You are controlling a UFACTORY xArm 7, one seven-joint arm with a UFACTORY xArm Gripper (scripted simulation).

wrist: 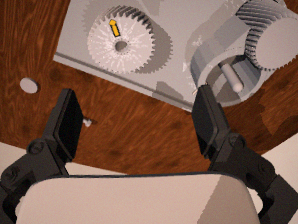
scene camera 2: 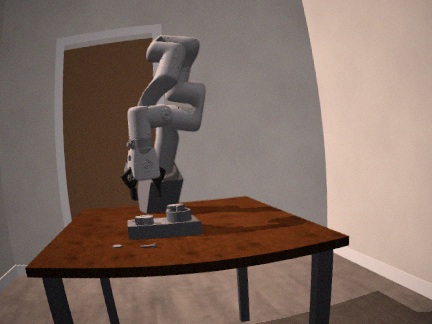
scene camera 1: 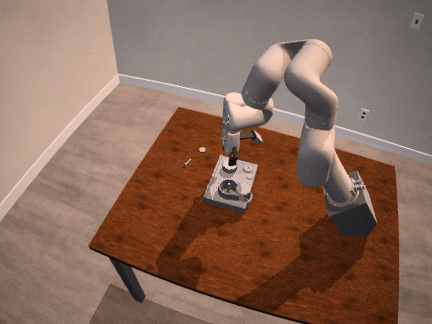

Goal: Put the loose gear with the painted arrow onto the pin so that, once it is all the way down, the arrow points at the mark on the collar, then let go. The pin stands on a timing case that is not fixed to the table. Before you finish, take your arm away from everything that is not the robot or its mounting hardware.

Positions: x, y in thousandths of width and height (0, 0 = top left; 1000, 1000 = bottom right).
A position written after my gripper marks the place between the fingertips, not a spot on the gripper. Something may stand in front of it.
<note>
I see my gripper (wrist: 458, 449), a toothed gear (wrist: 408, 194) and a grey timing case (scene camera 1: 503, 597).
The grey timing case is seen too in the wrist view (wrist: 633, 212) and in scene camera 2 (scene camera 2: 406, 659).
</note>
